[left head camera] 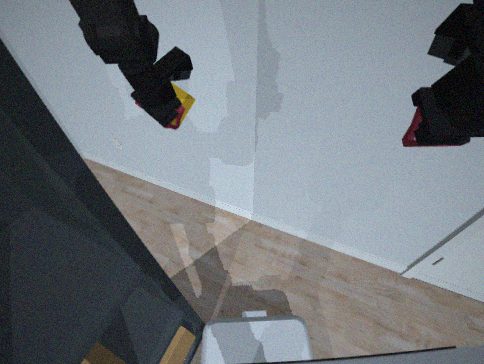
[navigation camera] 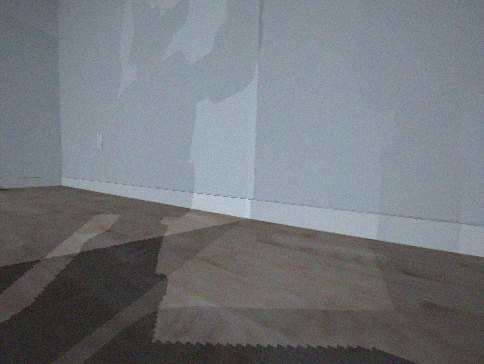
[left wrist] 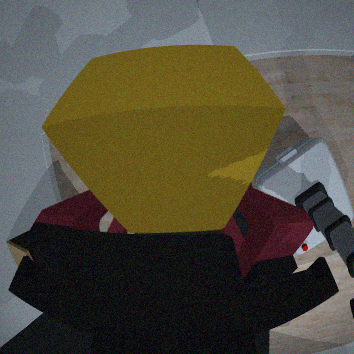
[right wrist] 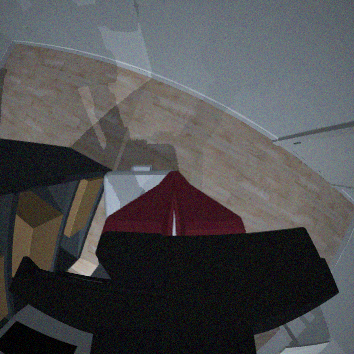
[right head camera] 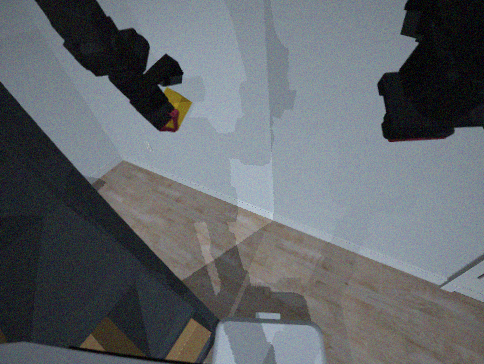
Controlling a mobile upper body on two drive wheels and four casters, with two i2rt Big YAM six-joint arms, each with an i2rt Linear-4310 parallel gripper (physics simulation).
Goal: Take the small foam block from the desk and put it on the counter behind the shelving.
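Places are measured from the left arm's base along level axes (x ahead, y left, z up), in centimetres.
Pixels of known places: left gripper, between the fingertips: point(left head camera: 169, 121) point(right head camera: 169, 124); right gripper, between the fingertips: point(left head camera: 404, 142) point(right wrist: 173, 178) point(right head camera: 389, 137).
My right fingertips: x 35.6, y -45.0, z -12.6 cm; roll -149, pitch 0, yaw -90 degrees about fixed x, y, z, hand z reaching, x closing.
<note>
Behind a point stands the place of what it marks.
The small yellow foam block point(left head camera: 184, 102) @[x 58.9, y -4.6, z -15.5 cm] point(right head camera: 179, 106) @[x 58.8, y -4.6, z -15.5 cm] point(left wrist: 165, 145) @[x 60.5, y -2.9, z -13.4 cm] is between the red fingertips of my left gripper point(left head camera: 175, 117) @[x 59.8, y 0.8, z -20.9 cm] point(right head camera: 171, 121) @[x 59.8, y 0.8, z -20.9 cm] point(left wrist: 173, 177) @[x 59.8, y 0.8, z -20.9 cm], which is shut on it and holds it in the air. The block fills the middle of the left wrist view. My right gripper point(left head camera: 412, 132) @[x 35.6, y -45.0, z -12.7 cm] point(right wrist: 173, 178) @[x 35.6, y -45.0, z -12.7 cm] is shut with its red fingertips together and empty, in the air at the right of the left head camera. It also shows at the right of the right head camera, its fingertips mostly hidden. The desk and the counter do not show in these views.
The dark shelving point(left head camera: 100, 200) @[x 30.8, y 5.6, z -18.6 cm] point(right head camera: 90, 200) @[x 30.4, y 5.8, z -18.7 cm] point(right wrist: 45, 160) @[x 39.5, y 19.7, z -76.3 cm] stands close at the left, with cardboard boxes point(left head camera: 177, 345) @[x 20.2, y 13.1, z -108.0 cm] point(right head camera: 190, 340) @[x 19.7, y 13.4, z -109.7 cm] point(right wrist: 37, 230) in it. A pale wall point(left head camera: 325, 175) @[x 89.9, y -65.1, z -73.9 cm] point(navigation camera: 325, 125) @[x 96.5, y -51.6, z -102.3 cm] stands ahead. My light base point(left head camera: 255, 340) @[x 21.8, y -22.1, z -115.0 cm] point(right head camera: 270, 342) @[x 22.0, y -23.8, z -115.1 cm] shows at the bottom.
</note>
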